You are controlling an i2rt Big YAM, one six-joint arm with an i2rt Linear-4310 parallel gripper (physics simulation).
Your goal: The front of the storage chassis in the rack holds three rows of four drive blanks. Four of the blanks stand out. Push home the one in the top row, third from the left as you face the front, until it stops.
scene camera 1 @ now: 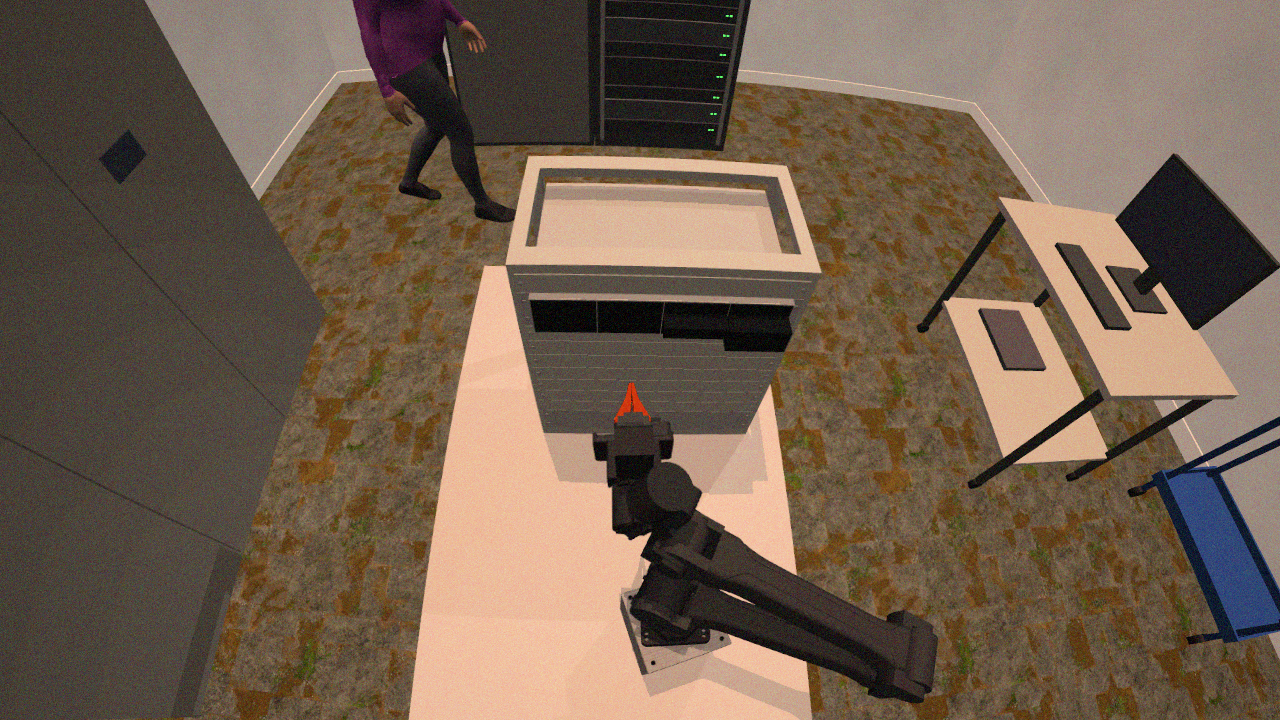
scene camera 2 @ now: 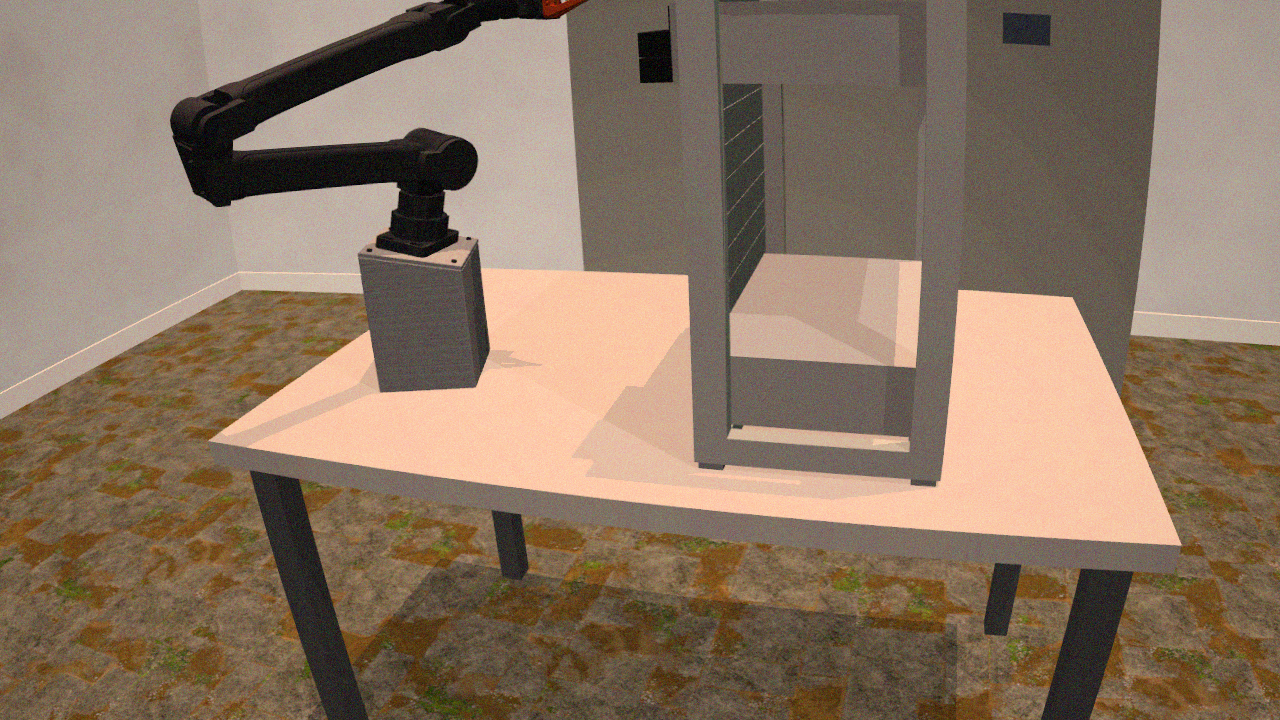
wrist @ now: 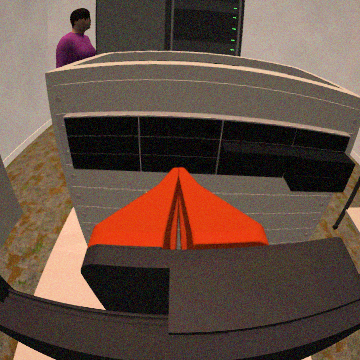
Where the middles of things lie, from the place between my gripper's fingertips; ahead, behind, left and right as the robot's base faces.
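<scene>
So you can picture the grey rack (scene camera 2: 854,345), it's 260 mm below my hand, 60 mm to the right of it and 310 mm ahead of it.
</scene>
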